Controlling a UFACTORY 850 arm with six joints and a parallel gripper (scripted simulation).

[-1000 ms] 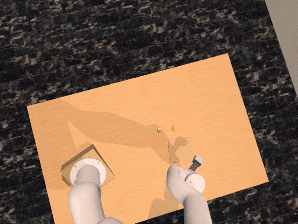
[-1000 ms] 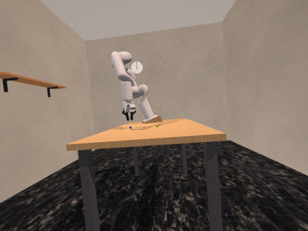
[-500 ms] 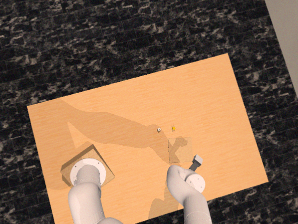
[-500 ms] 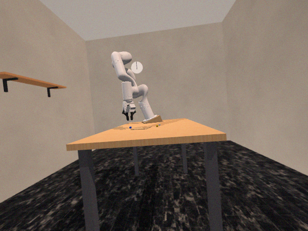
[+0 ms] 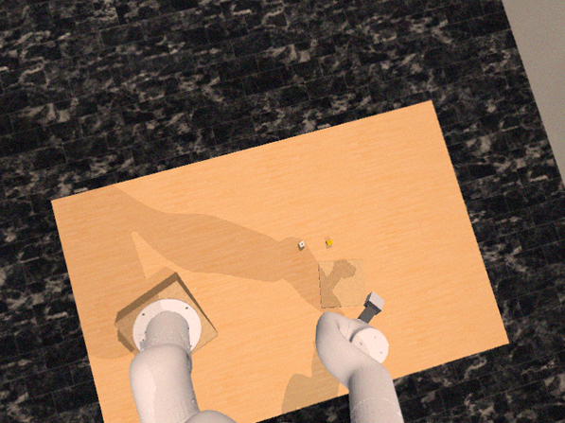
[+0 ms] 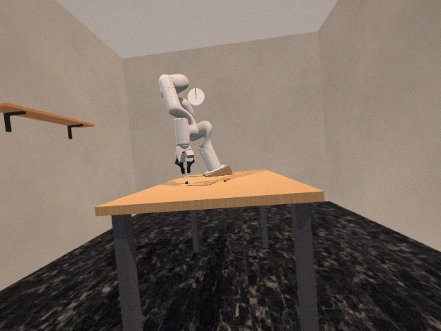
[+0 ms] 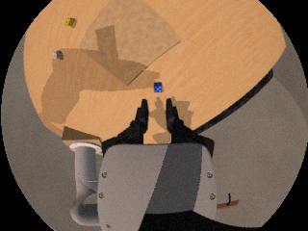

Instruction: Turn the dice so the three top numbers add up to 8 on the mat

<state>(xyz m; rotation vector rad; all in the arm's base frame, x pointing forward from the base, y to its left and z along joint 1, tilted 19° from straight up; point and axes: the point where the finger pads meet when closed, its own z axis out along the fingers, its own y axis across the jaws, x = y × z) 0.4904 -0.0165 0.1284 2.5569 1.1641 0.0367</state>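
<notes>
The blue die lies 80 mm below my hand. Also, from my hand: white die 80 mm behind, 250 mm to the left, 80 mm below; tan mat 30 mm ahead, 110 mm to the left, 80 mm below; yellow die 10 mm ahead, 240 mm to the left, 80 mm below.
</notes>
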